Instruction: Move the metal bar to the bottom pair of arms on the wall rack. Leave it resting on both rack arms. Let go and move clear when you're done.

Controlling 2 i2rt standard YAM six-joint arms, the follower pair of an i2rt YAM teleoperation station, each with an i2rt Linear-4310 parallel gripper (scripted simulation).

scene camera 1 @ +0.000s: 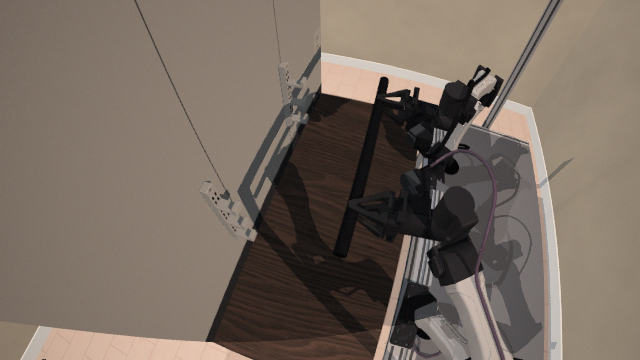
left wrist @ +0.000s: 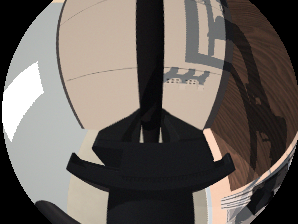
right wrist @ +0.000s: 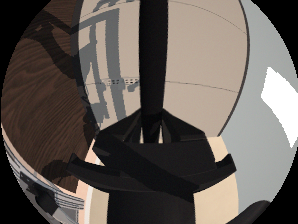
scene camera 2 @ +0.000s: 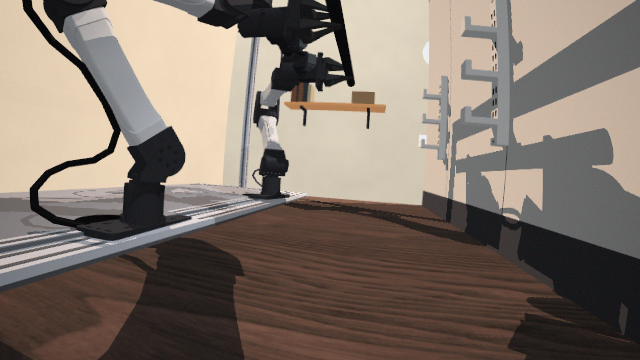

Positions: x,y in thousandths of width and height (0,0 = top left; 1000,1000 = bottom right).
In view: the left gripper (scene camera 1: 543,574), the right gripper (scene camera 2: 535,57), a black metal bar (scene camera 1: 563,501), a wall (right wrist: 680,221) and a rack upright (scene camera 1: 448,232).
The left gripper also shows in the left wrist view (left wrist: 505,502) and in scene camera 2 (scene camera 2: 551,204). The right gripper shows as well in scene camera 1 (scene camera 1: 588,279) and in the right wrist view (right wrist: 508,502). The wall also shows in the left wrist view (left wrist: 297,199).
